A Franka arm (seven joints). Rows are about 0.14 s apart.
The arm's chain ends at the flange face. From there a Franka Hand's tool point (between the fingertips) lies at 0.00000 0.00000 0.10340 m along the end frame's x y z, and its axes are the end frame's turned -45 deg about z.
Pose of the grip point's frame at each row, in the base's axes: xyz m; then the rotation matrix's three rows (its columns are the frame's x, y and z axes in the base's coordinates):
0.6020 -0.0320 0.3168; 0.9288 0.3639 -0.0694; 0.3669 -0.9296 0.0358; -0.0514 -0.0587 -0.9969
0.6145 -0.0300 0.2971; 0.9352 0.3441 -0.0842; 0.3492 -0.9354 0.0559; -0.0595 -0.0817 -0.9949
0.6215 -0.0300 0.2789; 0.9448 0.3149 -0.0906; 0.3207 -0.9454 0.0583; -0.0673 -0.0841 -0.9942
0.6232 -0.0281 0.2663; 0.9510 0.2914 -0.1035; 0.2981 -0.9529 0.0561; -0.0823 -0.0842 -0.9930
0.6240 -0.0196 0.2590; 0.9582 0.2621 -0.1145; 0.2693 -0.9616 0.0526; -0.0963 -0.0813 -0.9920
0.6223 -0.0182 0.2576; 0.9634 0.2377 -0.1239; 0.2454 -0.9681 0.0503; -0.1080 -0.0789 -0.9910
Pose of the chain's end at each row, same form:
0.6092 -0.0357 0.4199; 0.9141 -0.3994 -0.0694; -0.3979 -0.9168 0.0358; -0.0779 -0.0052 -0.9969
0.6232 -0.0358 0.4000; 0.9046 -0.4180 -0.0842; -0.4145 -0.9083 0.0559; -0.0998 -0.0157 -0.9949
0.6309 -0.0360 0.3817; 0.8907 -0.4454 -0.0906; -0.4417 -0.8953 0.0583; -0.1071 -0.0119 -0.9942
0.6339 -0.0339 0.3690; 0.8785 -0.4664 -0.1035; -0.4630 -0.8846 0.0561; -0.1177 -0.0013 -0.9930
0.6358 -0.0250 0.3616; 0.8629 -0.4922 -0.1145; -0.4895 -0.8704 0.0526; -0.1256 0.0106 -0.9920
0.6351 -0.0234 0.3601; 0.8493 -0.5131 -0.1239; -0.5110 -0.8581 0.0503; -0.1322 0.0206 -0.9910

